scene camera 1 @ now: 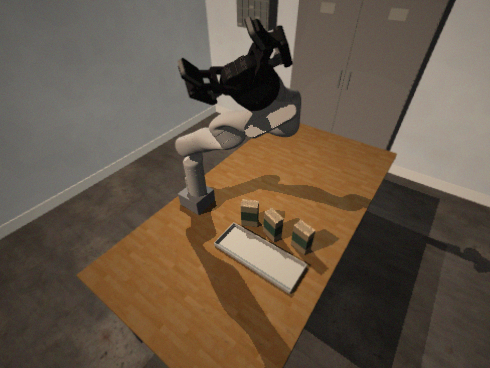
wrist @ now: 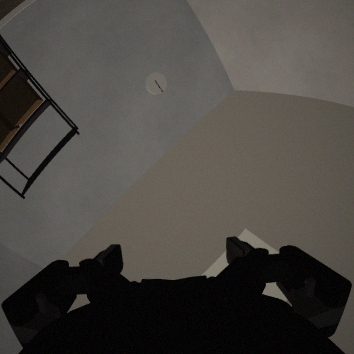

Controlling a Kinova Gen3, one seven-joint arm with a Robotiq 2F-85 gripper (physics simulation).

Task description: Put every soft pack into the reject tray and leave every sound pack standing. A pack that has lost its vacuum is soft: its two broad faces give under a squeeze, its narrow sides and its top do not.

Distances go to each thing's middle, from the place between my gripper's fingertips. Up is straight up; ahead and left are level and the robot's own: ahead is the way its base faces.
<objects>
I see my gripper 10 cm past the reject tray (scene camera 1: pixel 277 266), 36 cm to the right of it and 97 cm above it.
</objects>
